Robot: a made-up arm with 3 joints. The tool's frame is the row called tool. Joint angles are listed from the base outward. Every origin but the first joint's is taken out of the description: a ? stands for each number. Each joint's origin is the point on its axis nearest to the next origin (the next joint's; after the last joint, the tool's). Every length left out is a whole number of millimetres.
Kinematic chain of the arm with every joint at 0, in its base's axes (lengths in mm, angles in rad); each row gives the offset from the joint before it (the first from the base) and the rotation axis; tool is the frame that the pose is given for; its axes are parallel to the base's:
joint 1: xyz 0 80 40 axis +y
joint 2: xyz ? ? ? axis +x
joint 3: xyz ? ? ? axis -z
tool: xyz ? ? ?
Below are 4 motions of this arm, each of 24 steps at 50 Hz.
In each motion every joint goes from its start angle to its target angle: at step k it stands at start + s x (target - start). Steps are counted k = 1, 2, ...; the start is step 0. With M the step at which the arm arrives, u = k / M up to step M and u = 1 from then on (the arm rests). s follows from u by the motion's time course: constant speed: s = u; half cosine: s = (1 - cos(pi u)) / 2; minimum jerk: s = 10 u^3 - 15 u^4 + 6 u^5.
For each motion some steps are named. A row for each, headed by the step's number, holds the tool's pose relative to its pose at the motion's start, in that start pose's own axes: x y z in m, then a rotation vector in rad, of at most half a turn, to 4 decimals.
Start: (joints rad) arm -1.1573 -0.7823 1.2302
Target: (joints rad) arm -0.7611 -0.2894 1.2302
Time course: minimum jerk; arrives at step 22
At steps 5, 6, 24:
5: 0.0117 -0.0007 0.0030 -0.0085 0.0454 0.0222
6: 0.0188 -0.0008 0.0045 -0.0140 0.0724 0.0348
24: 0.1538 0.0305 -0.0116 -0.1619 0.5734 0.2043

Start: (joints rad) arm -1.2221 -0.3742 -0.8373
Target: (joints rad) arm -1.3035 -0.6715 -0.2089
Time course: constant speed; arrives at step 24
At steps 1, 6, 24:
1: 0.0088 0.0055 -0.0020 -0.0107 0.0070 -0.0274
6: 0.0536 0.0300 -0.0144 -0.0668 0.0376 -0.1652
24: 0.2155 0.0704 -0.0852 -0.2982 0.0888 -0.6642

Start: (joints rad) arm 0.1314 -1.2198 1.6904
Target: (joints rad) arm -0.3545 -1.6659 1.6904
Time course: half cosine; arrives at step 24
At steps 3, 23, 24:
3: -0.0033 -0.0011 0.0003 0.0082 -0.0161 -0.0174
23: -0.0764 0.0248 -0.0176 0.1142 -0.4248 -0.4837
24: -0.0766 0.0252 -0.0178 0.1142 -0.4266 -0.4859

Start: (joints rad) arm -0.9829 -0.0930 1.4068
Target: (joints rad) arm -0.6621 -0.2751 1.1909
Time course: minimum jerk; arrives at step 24
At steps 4, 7, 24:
4: -0.0034 0.0026 -0.0016 -0.0123 -0.0045 0.0088
7: -0.0146 0.0110 -0.0074 -0.0527 -0.0186 0.0381
24: -0.0944 0.0532 -0.0601 -0.3538 -0.0893 0.2723

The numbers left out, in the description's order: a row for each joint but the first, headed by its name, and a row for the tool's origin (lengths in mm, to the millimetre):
joint 2: -120 0 -50
joint 3: 0 -30 320
tool: -80 230 0

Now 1 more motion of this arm.
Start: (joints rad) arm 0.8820 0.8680 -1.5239
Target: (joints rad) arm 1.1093 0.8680 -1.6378
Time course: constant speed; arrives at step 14
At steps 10, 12, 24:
10: 0.0244 -0.0206 0.0357 0.1049 0.0007 -0.0426
12: 0.0289 -0.0255 0.0425 0.1258 -0.0002 -0.0512
24: 0.0333 -0.0305 0.0491 0.1467 -0.0015 -0.0597

